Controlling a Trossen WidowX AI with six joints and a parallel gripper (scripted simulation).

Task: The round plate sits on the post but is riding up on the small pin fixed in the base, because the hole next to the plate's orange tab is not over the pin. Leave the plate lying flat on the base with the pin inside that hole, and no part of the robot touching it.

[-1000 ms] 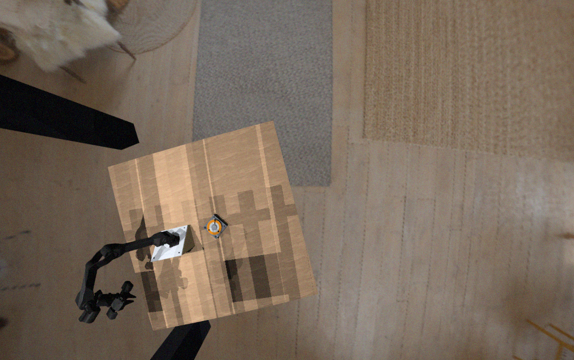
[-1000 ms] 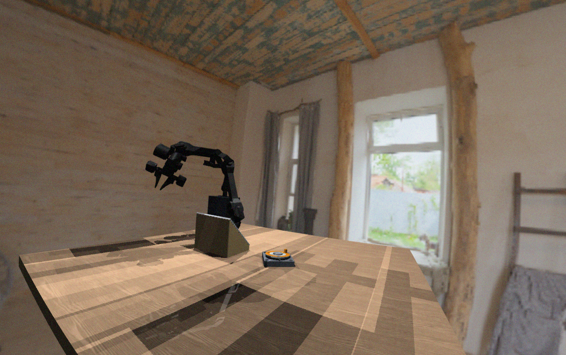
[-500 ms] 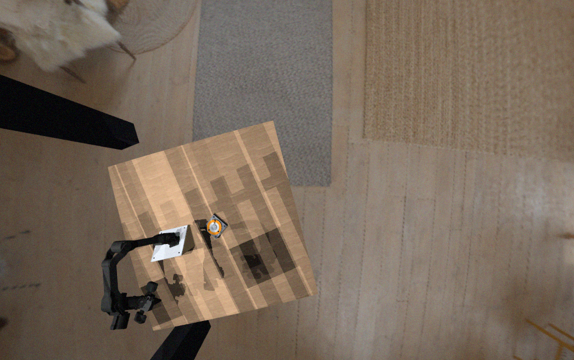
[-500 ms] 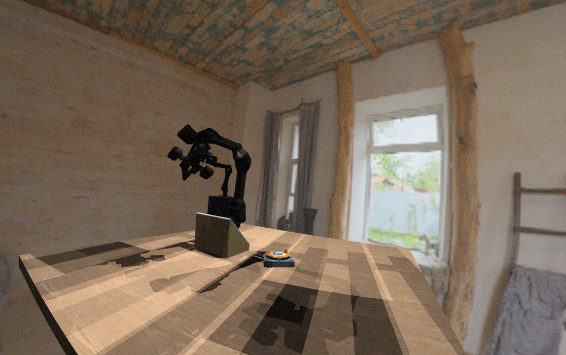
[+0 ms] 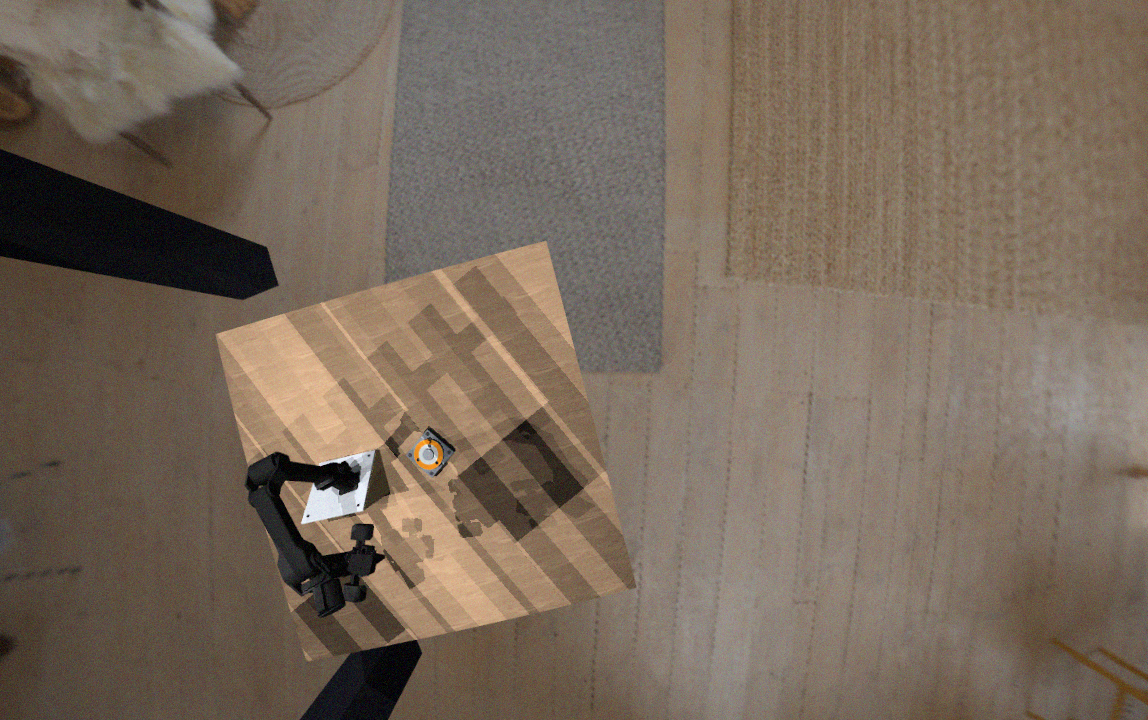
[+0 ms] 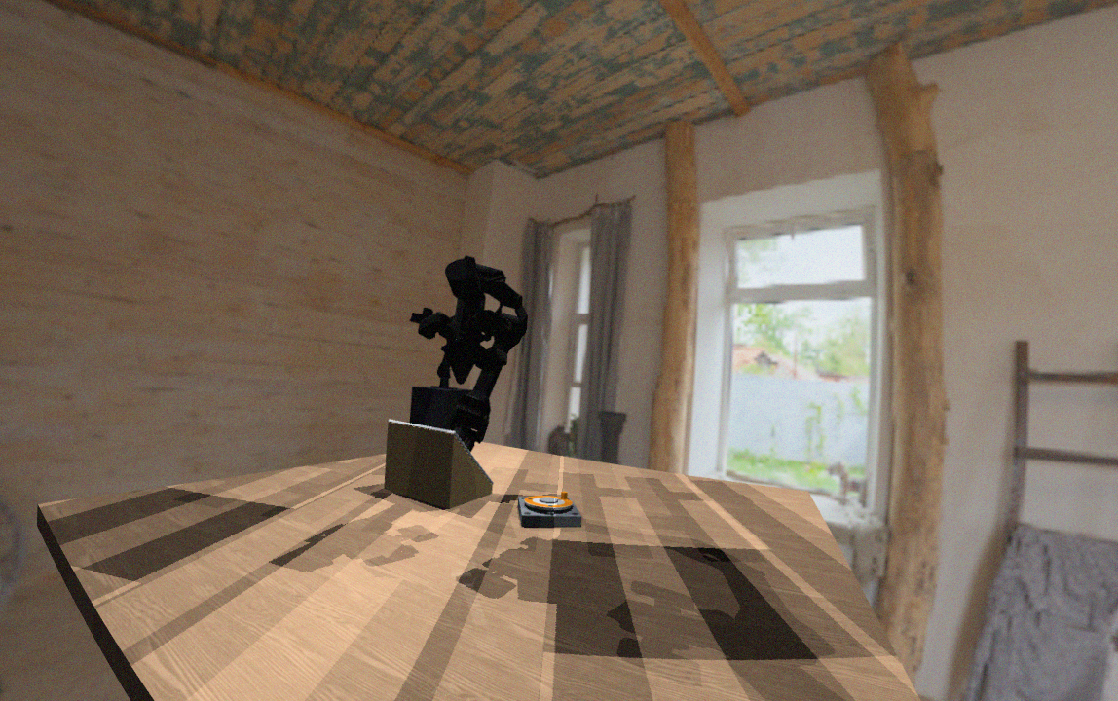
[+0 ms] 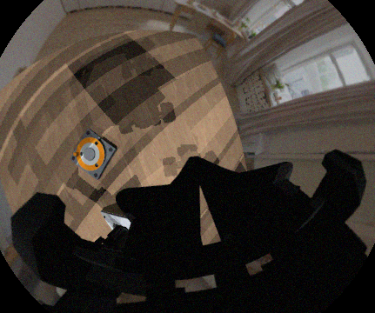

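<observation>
My gripper tip is now 120 mm short of the round plate, 230 mm to the right of it and 250 mm above it. Also, from my gripper tip: dark base: 110 mm ahead, 210 mm to the left, 260 mm below.
</observation>
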